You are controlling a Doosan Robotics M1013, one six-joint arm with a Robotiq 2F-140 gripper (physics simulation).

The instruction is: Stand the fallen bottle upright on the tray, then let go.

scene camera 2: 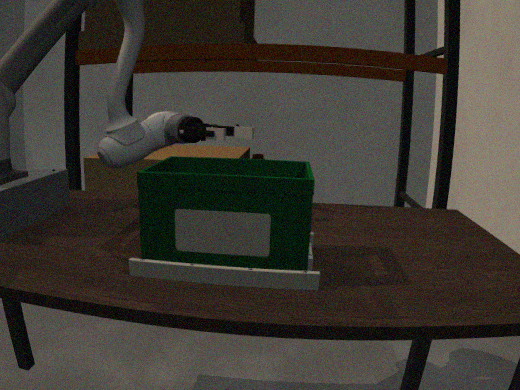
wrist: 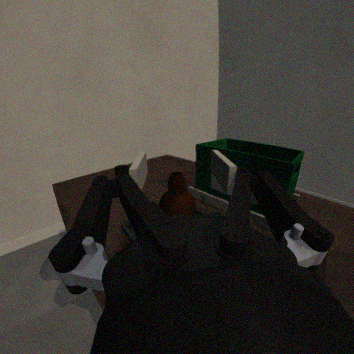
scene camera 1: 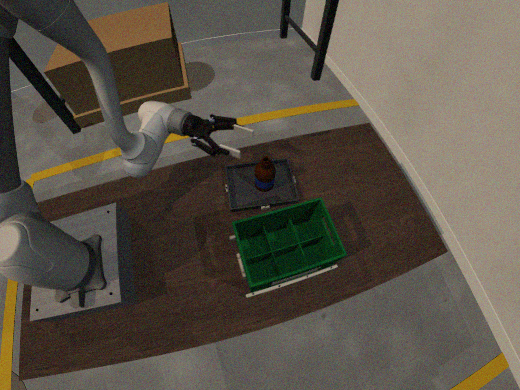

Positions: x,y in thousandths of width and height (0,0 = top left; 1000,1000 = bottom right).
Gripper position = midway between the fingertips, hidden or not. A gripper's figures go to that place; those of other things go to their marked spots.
The gripper (wrist: 504,453) is 22 cm from the lens. A brown bottle (wrist: 499,566): 30 cm from the lens.
